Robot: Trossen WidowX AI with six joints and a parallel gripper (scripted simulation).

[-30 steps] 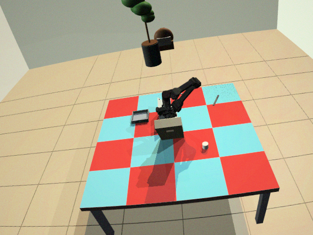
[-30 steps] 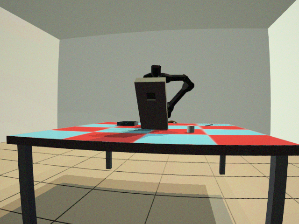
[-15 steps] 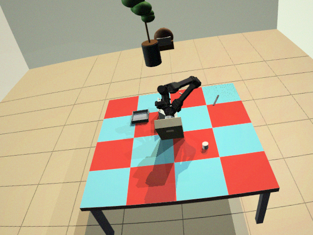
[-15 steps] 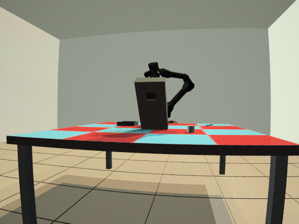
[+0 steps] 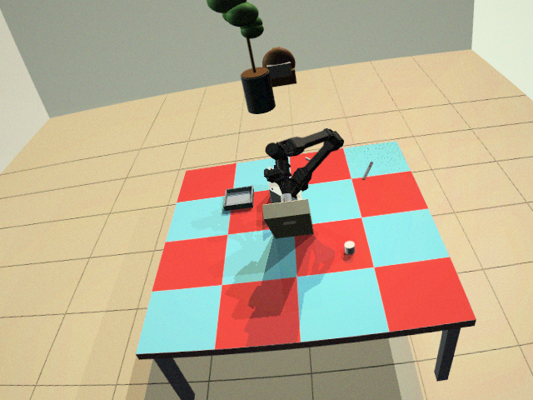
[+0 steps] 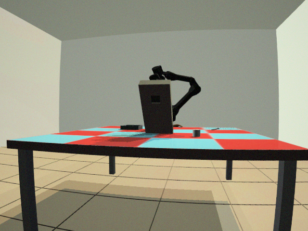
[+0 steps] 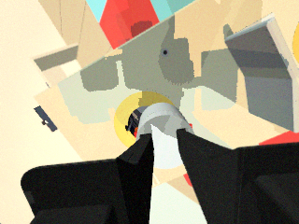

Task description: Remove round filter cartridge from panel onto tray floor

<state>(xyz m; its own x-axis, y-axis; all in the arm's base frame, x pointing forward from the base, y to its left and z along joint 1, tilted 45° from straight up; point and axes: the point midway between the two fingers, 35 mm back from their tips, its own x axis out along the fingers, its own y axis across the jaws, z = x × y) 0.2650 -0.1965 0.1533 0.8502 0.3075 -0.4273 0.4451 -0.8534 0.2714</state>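
Right now the round filter cartridge is 1 cm ahead of my gripper tip and 1 cm below it. From my gripper tip the other things lie so: grey tray: 40 cm behind, 24 cm to the right, 25 cm below; then beige service panel: 3 cm ahead, 10 cm below.
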